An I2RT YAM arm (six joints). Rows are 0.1 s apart.
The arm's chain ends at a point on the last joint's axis. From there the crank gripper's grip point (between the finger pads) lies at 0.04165 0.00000 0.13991 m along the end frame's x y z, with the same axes.
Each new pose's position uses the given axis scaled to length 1; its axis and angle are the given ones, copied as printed.
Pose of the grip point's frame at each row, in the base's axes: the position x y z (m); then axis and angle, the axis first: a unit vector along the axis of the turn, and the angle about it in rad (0 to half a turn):
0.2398 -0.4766 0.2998 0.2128 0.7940 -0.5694 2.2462
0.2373 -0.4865 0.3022 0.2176 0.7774 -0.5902 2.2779
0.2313 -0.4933 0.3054 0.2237 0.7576 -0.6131 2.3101
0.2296 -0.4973 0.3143 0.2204 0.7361 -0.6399 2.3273
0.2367 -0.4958 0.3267 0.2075 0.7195 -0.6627 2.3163
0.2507 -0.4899 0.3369 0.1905 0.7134 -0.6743 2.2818
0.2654 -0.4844 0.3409 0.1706 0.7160 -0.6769 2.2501
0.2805 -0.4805 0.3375 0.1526 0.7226 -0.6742 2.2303
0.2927 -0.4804 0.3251 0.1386 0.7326 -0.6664 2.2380
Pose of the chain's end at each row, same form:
0.2036 -0.3435 0.3476 0.2128 0.7940 -0.5694 2.2462
0.2081 -0.3504 0.3461 0.2176 0.7774 -0.5902 2.2779
0.2097 -0.3543 0.3445 0.2237 0.7576 -0.6131 2.3101
0.2132 -0.3557 0.3459 0.2204 0.7361 -0.6399 2.3273
0.2203 -0.3527 0.3501 0.2075 0.7195 -0.6627 2.3163
0.2295 -0.3465 0.3544 0.1905 0.7134 -0.6743 2.2818
0.2380 -0.3418 0.3554 0.1706 0.7160 -0.6769 2.2501
0.2478 -0.3389 0.3514 0.1526 0.7226 -0.6742 2.2303
0.2576 -0.3396 0.3413 0.1386 0.7326 -0.6664 2.2380

